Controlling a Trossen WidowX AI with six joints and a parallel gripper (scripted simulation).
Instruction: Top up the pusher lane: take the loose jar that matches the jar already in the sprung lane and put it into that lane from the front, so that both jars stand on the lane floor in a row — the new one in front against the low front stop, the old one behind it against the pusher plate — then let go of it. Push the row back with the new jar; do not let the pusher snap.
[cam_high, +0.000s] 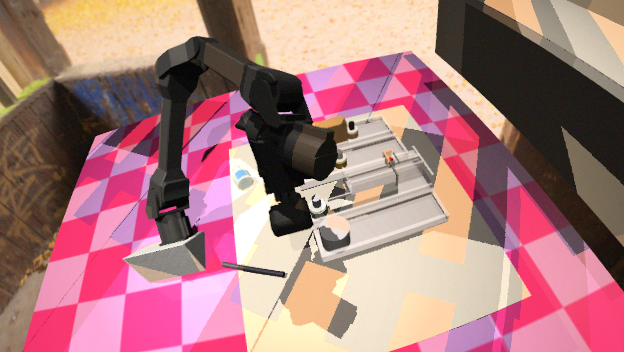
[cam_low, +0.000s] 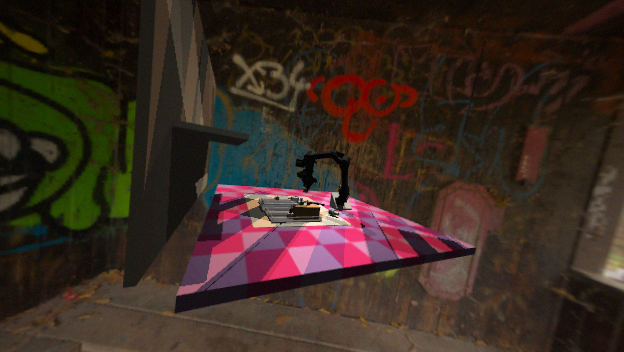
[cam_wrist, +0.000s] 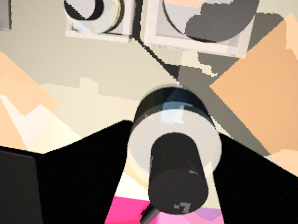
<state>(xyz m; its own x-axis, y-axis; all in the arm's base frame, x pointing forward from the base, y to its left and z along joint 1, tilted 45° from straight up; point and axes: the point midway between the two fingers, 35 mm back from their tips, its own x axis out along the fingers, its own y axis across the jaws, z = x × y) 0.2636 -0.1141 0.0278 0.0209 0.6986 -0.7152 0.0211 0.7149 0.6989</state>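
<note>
The grey lane rack lies 20 cm ahead of my gripper tip, 9 cm to the left of it and 9 cm below it. The rest, counted from my gripper tip: red part (24 cm ahead, 10 cm to the left, 4 cm below); then black rod (12 cm behind, 10 cm below, 3 cm to the right).
</note>
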